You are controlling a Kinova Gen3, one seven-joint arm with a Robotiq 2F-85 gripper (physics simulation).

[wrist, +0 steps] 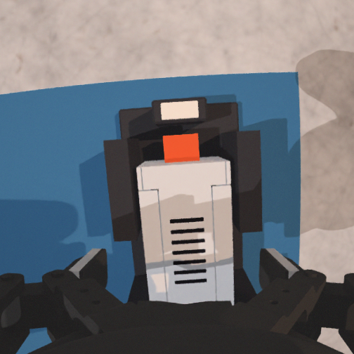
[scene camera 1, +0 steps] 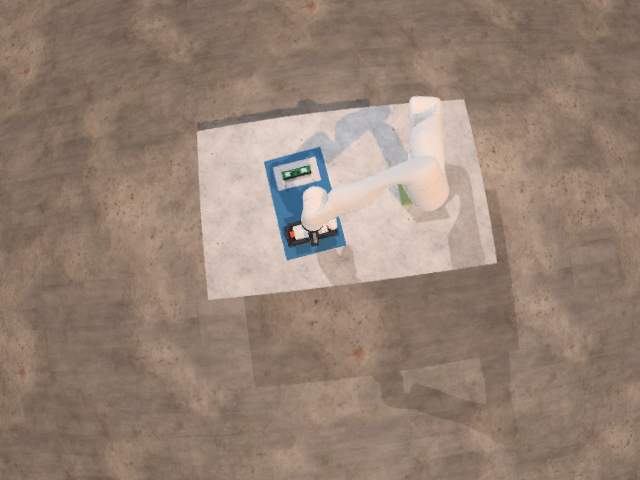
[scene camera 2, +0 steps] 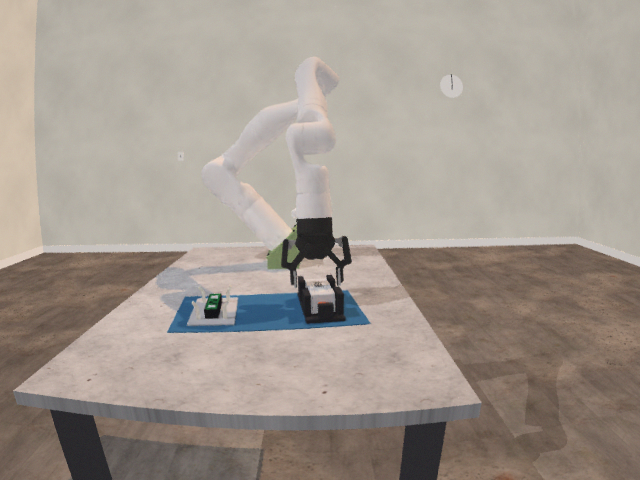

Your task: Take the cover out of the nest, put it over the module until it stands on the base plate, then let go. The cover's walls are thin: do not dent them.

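Observation:
The white cover (scene camera 1: 298,231) (scene camera 2: 321,295) (wrist: 190,200) lies in the black nest (scene camera 1: 305,242) (scene camera 2: 338,305) (wrist: 249,180), slots up, with an orange patch at its end. My gripper (scene camera 1: 314,237) (scene camera 2: 316,283) (wrist: 182,265) is open and empty. It points down over the cover, one finger on each side with a gap to it. The fingertips are near the height of the nest's wall tops in scene camera 2. The green-topped black module (scene camera 1: 296,172) (scene camera 2: 212,304) stands on the white base plate (scene camera 1: 281,184) (scene camera 2: 196,321); neither shows in the wrist view.
Thin pale posts rise around the module on the base plate. The blue mat (scene camera 1: 289,201) (scene camera 2: 266,312) (wrist: 50,150) lies under both nest and base plate. The nest has tall black side walls close beside the cover. The arm's green mount (scene camera 1: 404,195) (scene camera 2: 281,255) stands behind on the table.

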